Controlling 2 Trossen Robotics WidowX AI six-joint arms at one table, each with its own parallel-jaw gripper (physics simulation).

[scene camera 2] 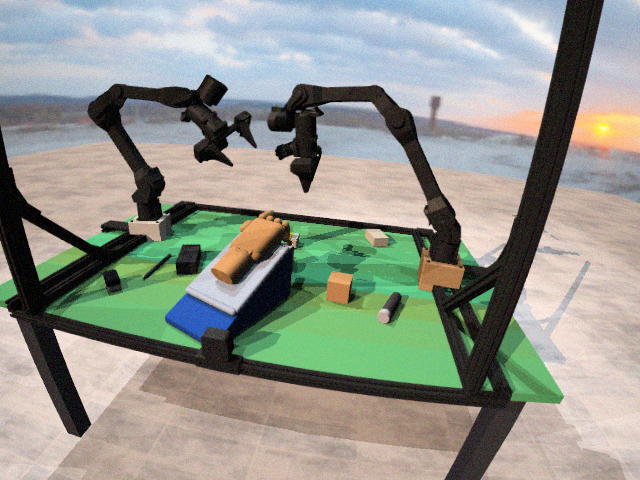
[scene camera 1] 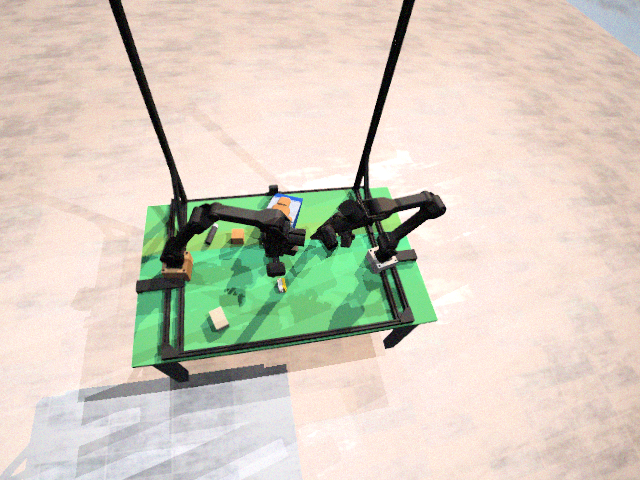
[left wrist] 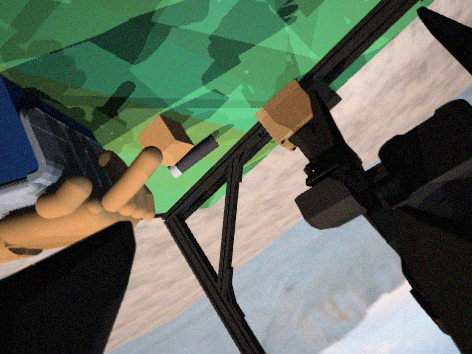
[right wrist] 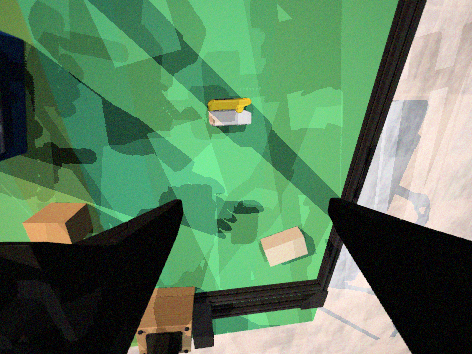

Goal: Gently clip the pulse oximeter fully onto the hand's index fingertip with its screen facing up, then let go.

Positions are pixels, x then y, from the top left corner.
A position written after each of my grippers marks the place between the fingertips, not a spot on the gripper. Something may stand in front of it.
My left gripper [scene camera 2: 244,156] is open, holding nothing. A tan cube [right wrist: 68,223] sits on the table. A pale block [right wrist: 289,244] sits on the table.
